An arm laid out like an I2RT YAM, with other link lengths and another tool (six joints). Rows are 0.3 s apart.
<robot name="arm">
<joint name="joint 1" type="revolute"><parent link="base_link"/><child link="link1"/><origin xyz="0.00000 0.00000 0.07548"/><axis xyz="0 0 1"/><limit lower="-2.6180" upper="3.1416"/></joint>
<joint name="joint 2" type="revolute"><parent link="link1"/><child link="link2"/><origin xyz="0.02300 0.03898 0.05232" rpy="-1.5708 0.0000 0.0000"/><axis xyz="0 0 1"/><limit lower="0.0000" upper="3.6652"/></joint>
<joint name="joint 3" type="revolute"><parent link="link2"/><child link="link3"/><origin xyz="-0.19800 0.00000 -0.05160" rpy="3.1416 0.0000 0.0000"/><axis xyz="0 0 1"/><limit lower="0.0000" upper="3.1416"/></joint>
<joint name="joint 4" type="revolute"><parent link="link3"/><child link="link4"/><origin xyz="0.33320 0.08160 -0.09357"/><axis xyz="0 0 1"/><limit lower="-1.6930" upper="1.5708"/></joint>
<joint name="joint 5" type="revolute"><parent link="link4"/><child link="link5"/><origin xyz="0.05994 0.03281 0.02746" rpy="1.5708 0.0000 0.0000"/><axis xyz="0 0 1"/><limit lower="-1.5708" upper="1.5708"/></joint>
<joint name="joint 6" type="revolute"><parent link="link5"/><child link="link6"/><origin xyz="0.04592 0.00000 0.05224" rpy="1.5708 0.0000 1.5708"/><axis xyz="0 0 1"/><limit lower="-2.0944" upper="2.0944"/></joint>
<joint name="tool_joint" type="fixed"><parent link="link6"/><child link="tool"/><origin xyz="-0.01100 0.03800 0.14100" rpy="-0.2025 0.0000 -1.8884"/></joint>
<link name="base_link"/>
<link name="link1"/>
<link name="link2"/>
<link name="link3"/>
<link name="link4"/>
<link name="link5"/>
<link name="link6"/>
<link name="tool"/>
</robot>
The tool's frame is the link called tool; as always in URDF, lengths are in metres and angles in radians.
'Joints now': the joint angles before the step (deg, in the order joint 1, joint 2, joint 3, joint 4, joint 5, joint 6). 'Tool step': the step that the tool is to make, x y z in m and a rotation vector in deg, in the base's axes. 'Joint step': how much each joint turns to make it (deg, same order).
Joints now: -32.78, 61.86, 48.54, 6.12, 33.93, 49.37
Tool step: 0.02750, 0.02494, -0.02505, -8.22, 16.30, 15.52
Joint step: 0.00, 0.54, -1.57, 1.88, -13.52, -19.72
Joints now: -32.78, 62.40, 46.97, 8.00, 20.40, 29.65
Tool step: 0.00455, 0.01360, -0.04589, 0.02, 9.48, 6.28
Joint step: 0.00, 1.97, -1.57, -2.47, -5.26, -6.47
